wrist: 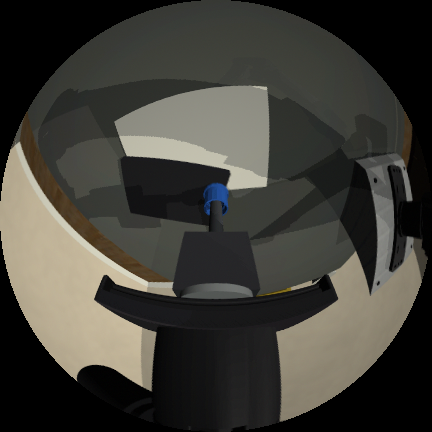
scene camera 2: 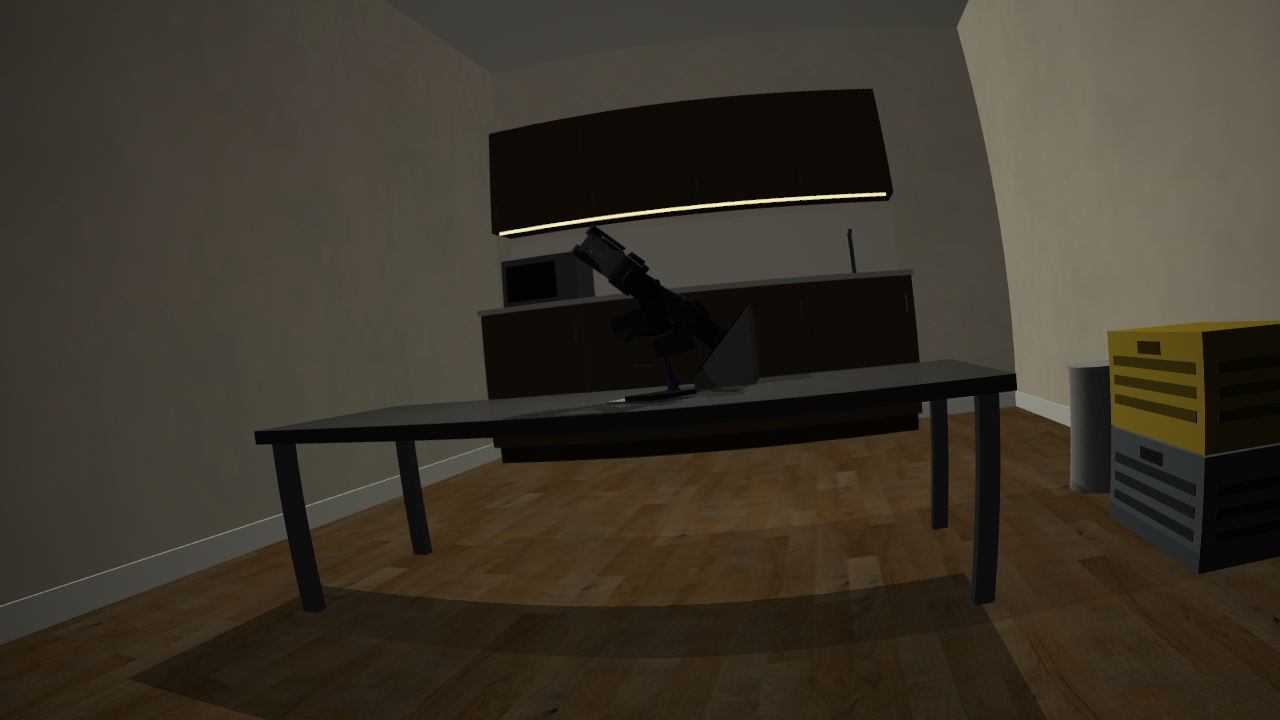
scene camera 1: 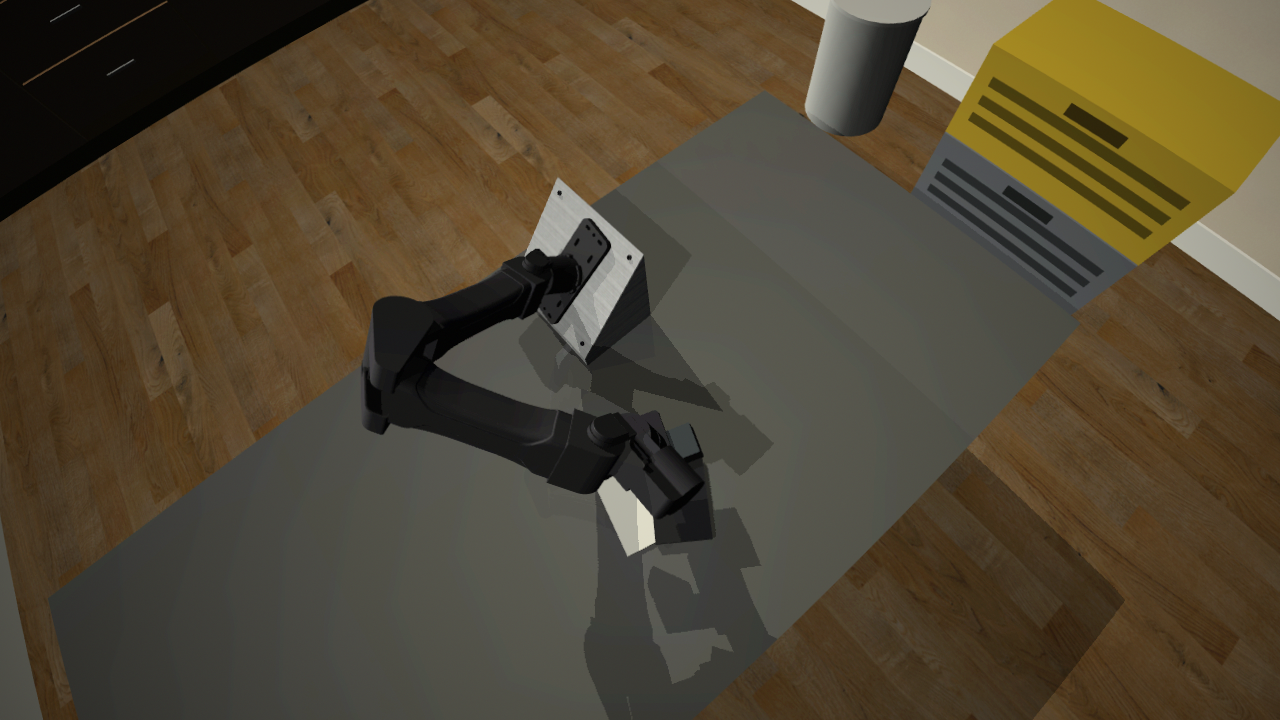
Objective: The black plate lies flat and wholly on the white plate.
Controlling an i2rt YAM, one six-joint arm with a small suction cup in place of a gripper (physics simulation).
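Pixels of known places: end effector, tool point: (wrist: 215, 193) (scene camera 2: 674, 390); arm's base, origin of the base link: (wrist: 399, 217) (scene camera 2: 723, 343) (scene camera 1: 571, 273).
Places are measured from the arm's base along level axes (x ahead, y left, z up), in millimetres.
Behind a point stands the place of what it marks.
The black plate (scene camera 1: 699, 521) @(y -66, x 451, z -91 mm) (scene camera 2: 640, 396) @(y -100, x 462, z -92 mm) (wrist: 162, 187) @(y -85, x 407, z -91 mm) overlaps one edge of the white plate (scene camera 1: 623, 517) @(y -160, x 375, z -101 mm) (wrist: 215, 120) @(y -135, x 326, z -101 mm) and reaches out past it over the table. Whether it is slightly tilted I cannot tell. A large part of the white plate shows bare in the wrist view. My gripper, a blue suction cup (scene camera 2: 673, 385) (wrist: 216, 194), is down on the black plate near one end, by its edge, and is shut on it. In scene camera 1 the arm hides the cup and parts of both plates.
The arm's base is fixed to a pale wedge (scene camera 1: 622, 308) @(y 34, x 105, z -12 mm) (scene camera 2: 738, 358) @(y 53, x 103, z -40 mm) (wrist: 381, 225) @(y 0, x 90, z -10 mm) on the grey table (scene camera 1: 268, 537) @(y -694, x 48, z -107 mm) (scene camera 2: 895, 380) @(y 454, x 439, z -107 mm). A pale cylinder (scene camera 1: 859, 71) (scene camera 2: 1088, 429) and a yellow crate (scene camera 1: 1154, 80) (scene camera 2: 1154, 429) on a grey crate (scene camera 1: 984, 241) (scene camera 2: 1154, 528) stand beyond the table.
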